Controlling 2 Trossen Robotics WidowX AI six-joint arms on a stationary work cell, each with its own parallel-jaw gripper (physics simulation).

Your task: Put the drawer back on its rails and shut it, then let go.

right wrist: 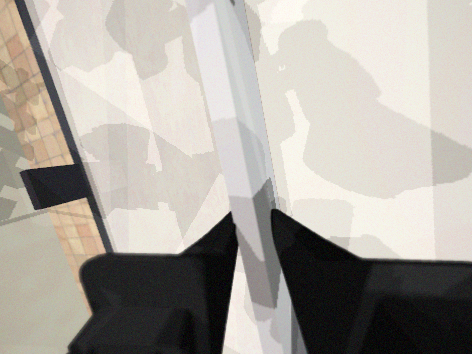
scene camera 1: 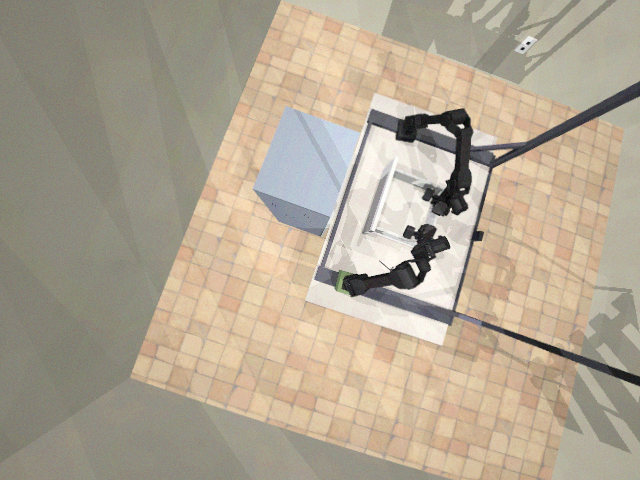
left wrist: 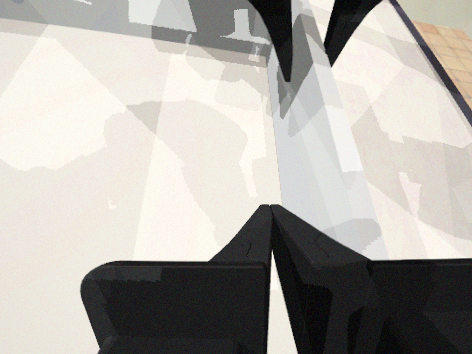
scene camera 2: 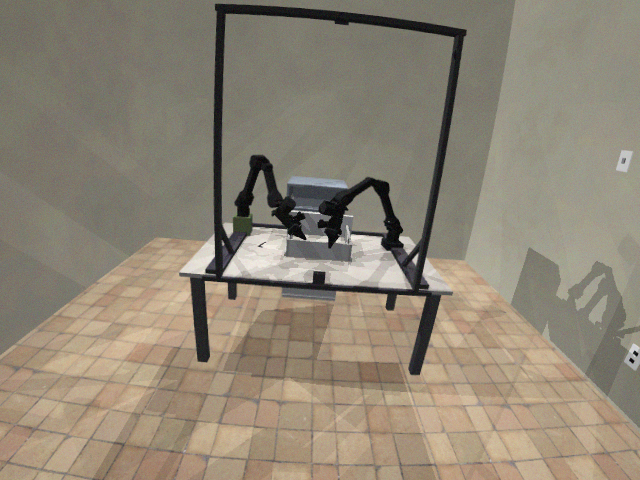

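The drawer is a white-grey open box on the white table, apart from the blue-grey cabinet. Its tall panel is on the cabinet side. The cabinet has an open bay facing the table. My right gripper is shut on the drawer's low wall, the one away from the cabinet; the wall stands between its fingers in the right wrist view. My left gripper is shut and empty, its tips together at the inner side of that same wall.
A green block is at the left arm's base. A thin dark item lies on the table left of the drawer in scene camera 2. Dark frame posts rise from the table. The two grippers are close together.
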